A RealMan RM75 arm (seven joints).
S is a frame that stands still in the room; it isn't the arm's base.
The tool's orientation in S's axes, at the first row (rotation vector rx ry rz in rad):
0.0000 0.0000 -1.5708
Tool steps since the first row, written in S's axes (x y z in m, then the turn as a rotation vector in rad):
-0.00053 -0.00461 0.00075 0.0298 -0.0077 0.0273
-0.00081 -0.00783 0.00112 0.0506 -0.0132 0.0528
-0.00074 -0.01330 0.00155 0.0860 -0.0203 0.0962
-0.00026 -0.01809 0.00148 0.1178 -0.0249 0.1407
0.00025 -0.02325 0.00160 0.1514 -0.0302 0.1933
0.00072 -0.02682 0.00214 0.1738 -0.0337 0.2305
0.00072 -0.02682 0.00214 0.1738 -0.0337 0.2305
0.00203 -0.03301 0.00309 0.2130 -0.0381 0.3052
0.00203 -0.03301 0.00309 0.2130 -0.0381 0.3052
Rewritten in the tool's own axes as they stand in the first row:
0.00461 -0.00053 0.00075 0.0077 0.0298 0.0273
0.00783 -0.00081 0.00112 0.0132 0.0506 0.0528
0.01330 -0.00074 0.00155 0.0203 0.0860 0.0962
0.01809 -0.00026 0.00148 0.0249 0.1178 0.1407
0.02325 0.00025 0.00160 0.0302 0.1514 0.1933
0.02682 0.00072 0.00214 0.0337 0.1738 0.2305
0.02682 0.00072 0.00214 0.0337 0.1738 0.2305
0.03301 0.00203 0.00309 0.0381 0.2130 0.3052
0.03301 0.00203 0.00309 0.0381 0.2130 0.3052

